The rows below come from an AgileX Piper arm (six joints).
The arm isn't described. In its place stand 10 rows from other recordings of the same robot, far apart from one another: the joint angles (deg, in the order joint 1, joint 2, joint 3, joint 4, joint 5, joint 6), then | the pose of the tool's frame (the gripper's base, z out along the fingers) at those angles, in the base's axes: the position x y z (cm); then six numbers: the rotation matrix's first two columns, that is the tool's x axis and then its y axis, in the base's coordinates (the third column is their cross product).
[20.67 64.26 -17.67 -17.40 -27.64 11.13] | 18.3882 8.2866 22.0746 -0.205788 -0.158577 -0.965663 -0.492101 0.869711 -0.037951
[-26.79 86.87 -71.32 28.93 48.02 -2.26] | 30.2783 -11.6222 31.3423 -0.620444 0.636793 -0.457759 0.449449 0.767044 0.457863
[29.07 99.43 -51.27 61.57 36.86 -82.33] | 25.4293 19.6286 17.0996 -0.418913 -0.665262 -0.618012 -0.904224 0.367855 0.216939
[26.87 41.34 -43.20 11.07 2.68 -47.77] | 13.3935 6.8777 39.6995 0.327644 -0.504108 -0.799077 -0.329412 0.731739 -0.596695
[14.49 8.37 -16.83 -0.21 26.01 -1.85] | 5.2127 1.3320 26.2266 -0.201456 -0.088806 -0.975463 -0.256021 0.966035 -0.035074
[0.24 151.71 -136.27 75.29 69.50 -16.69] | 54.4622 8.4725 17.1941 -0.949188 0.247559 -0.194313 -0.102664 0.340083 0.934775
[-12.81 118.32 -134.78 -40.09 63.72 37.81] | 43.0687 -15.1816 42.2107 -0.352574 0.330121 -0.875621 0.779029 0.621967 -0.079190
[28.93 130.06 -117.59 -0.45 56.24 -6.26] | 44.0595 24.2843 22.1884 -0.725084 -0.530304 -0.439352 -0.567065 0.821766 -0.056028
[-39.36 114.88 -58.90 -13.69 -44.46 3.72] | 33.2590 -25.3294 17.0483 -0.151650 -0.012095 -0.988360 0.484860 0.870447 -0.085047
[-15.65 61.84 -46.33 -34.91 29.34 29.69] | 20.7507 -8.4633 31.5634 -0.569262 0.131220 -0.811617 0.463468 0.866594 -0.184964
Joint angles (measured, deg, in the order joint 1, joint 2, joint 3, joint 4, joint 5, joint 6), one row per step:
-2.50 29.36 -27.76 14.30 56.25 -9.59
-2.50 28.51 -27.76 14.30 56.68 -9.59
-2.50 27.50 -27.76 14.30 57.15 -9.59
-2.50 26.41 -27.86 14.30 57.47 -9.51
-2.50 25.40 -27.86 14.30 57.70 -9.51
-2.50 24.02 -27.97 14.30 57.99 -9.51
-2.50 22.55 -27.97 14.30 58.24 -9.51
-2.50 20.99 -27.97 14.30 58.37 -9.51
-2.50 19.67 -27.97 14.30 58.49 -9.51
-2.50 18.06 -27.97 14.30 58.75 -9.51
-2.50 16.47 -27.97 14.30 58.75 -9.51
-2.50 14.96 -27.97 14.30 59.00 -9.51
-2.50 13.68 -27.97 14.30 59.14 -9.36
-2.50 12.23 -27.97 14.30 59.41 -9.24
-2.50 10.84 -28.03 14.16 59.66 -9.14
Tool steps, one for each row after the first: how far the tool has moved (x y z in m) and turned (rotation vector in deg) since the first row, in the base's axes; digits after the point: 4 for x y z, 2 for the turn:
-0.0026 0.0002 0.0007 -0.03 -0.43 0.11
-0.0056 0.0004 0.0015 -0.06 -0.99 0.22
-0.0087 0.0006 0.0031 -0.06 -1.85 0.24
-0.0115 0.0008 0.0040 -0.10 -2.64 0.30
-0.0153 0.0010 0.0059 -0.16 -3.84 0.37
-0.0193 0.0013 0.0071 -0.23 -5.07 0.43
-0.0234 0.0015 0.0085 -0.30 -6.50 0.46
-0.0270 0.0017 0.0095 -0.36 -7.70 0.49
-0.0314 0.0019 0.0106 -0.44 -9.06 0.55
-0.0356 0.0021 0.0118 -0.52 -10.65 0.55
-0.0398 0.0023 0.0125 -0.59 -11.91 0.61
-0.0433 0.0025 0.0131 -0.55 -13.03 0.54
-0.0475 0.0027 0.0136 -0.54 -14.19 0.52
-0.0514 0.0028 0.0142 -0.68 -15.38 0.48

